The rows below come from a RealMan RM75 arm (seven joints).
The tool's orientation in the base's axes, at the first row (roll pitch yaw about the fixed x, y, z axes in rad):
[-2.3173, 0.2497, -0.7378]
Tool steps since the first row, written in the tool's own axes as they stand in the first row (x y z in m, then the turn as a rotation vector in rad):
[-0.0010, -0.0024, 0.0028, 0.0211, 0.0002, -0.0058]
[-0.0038, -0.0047, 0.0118, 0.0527, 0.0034, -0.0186]
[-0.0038, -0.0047, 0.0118, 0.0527, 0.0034, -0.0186]
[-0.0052, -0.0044, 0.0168, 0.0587, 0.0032, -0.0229]
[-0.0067, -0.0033, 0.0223, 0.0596, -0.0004, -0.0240]
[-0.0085, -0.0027, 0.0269, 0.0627, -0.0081, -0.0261]
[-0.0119, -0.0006, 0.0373, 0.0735, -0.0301, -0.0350]
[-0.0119, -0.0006, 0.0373, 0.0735, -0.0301, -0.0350]
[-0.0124, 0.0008, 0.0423, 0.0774, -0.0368, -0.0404]
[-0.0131, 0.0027, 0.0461, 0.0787, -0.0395, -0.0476]
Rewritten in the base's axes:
[0.0017, 0.0034, 0.0001, 0.0129, -0.0176, -0.0015]
[0.0044, 0.0120, -0.0035, 0.0289, -0.0478, -0.0032]
[0.0044, 0.0120, -0.0035, 0.0289, -0.0478, -0.0032]
[0.0051, 0.0161, -0.0066, 0.0317, -0.0545, -0.0017]
[0.0054, 0.0203, -0.0107, 0.0341, -0.0544, 0.0013]
[0.0054, 0.0242, -0.0137, 0.0401, -0.0549, 0.0074]
[0.0056, 0.0325, -0.0212, 0.0576, -0.0594, 0.0263]
[0.0056, 0.0325, -0.0212, 0.0576, -0.0594, 0.0263]
[0.0063, 0.0355, -0.0253, 0.0623, -0.0630, 0.0336]
[0.0061, 0.0378, -0.0290, 0.0622, -0.0675, 0.0400]

